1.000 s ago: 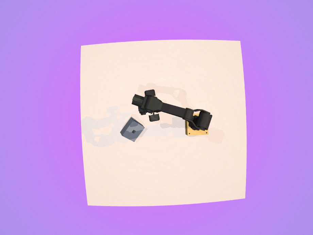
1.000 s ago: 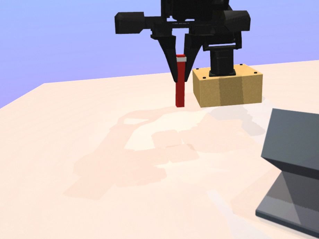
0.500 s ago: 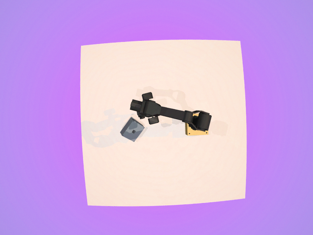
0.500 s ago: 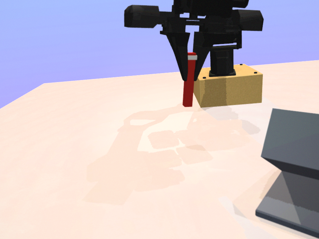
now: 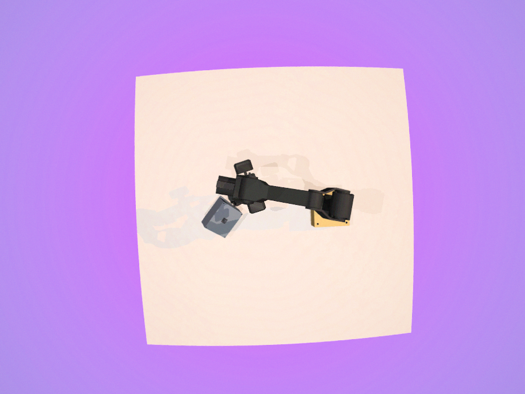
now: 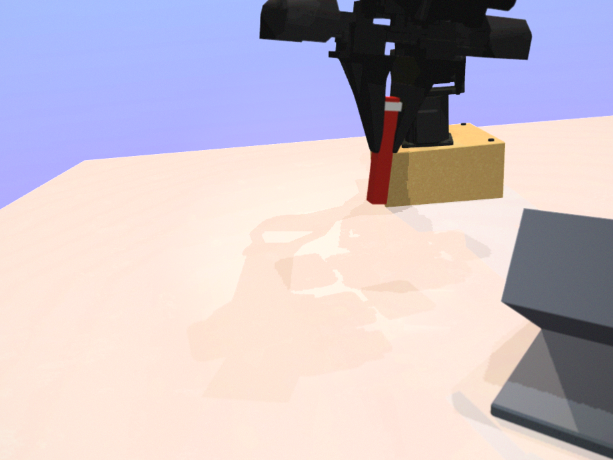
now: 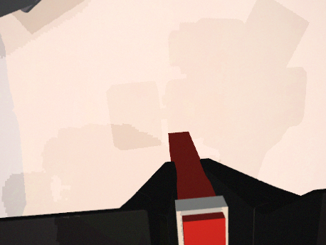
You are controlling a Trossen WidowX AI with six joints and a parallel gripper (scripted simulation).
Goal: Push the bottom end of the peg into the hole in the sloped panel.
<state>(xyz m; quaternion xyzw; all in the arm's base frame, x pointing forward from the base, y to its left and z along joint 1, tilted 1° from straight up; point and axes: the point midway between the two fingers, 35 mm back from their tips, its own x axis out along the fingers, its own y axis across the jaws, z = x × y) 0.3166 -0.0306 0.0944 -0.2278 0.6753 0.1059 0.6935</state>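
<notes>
Now: the grey sloped panel 16 cm to the left of my gripper tip, 10 cm ahead of it and 7 cm below it. The rest, counted from my gripper tip: red peg 2 cm above.
</notes>
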